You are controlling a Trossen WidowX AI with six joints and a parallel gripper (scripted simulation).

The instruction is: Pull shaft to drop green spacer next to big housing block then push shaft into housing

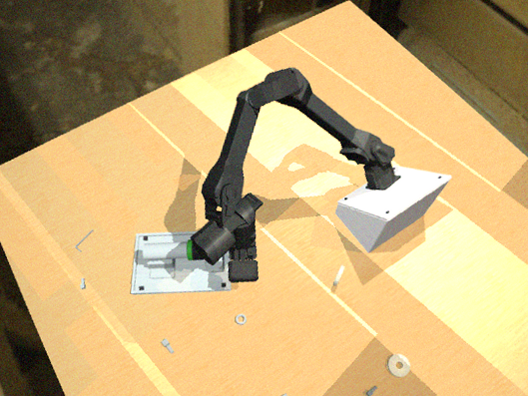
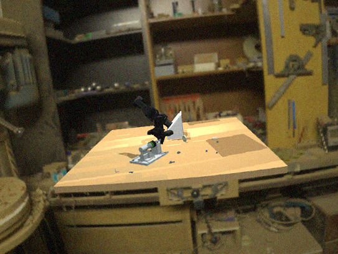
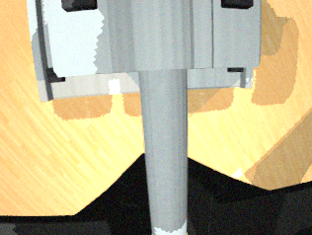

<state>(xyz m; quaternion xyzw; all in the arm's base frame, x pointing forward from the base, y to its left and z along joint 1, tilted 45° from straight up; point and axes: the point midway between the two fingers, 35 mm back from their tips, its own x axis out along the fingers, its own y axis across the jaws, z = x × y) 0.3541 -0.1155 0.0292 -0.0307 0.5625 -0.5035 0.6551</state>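
The grey shaft is 60 mm ahead of my gripper tip, 50 mm to the right of it and 30 mm above it. From my gripper tip the other things lie so: green spacer 90 mm ahead, 70 mm to the right, 30 mm above; then allen key 300 mm to the right, 270 mm ahead, 40 mm below.
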